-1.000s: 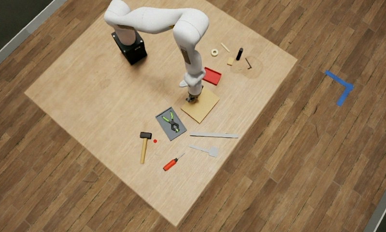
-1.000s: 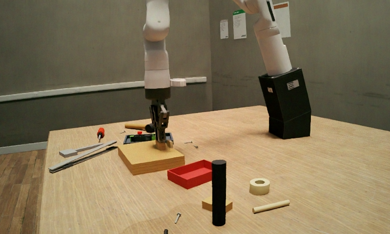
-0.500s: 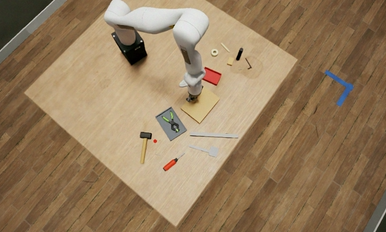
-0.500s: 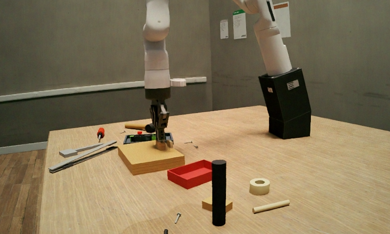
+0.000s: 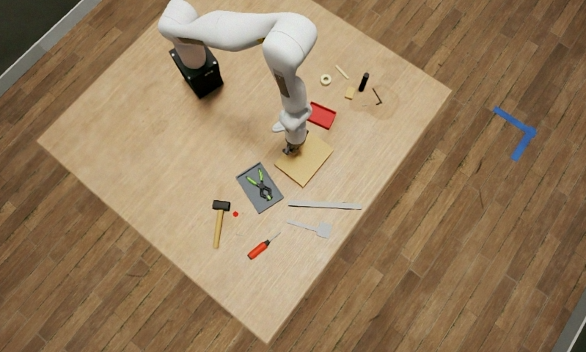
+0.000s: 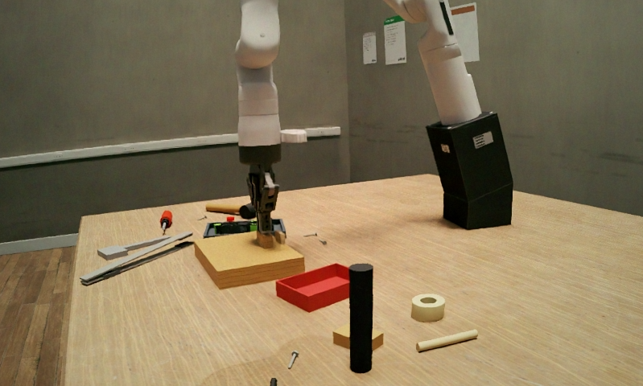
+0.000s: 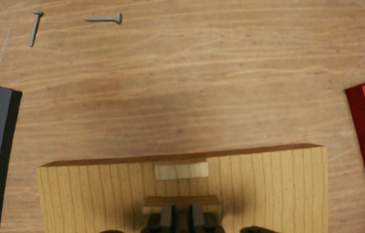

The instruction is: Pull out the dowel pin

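Now: hand 20 mm above the dowel pin. From my hand the other things lie so: wooden block 30 mm below; then tan bench board 50 mm below, 40 mm ahead; then red tray 190 mm to the left, 70 mm below, 10 mm behind.
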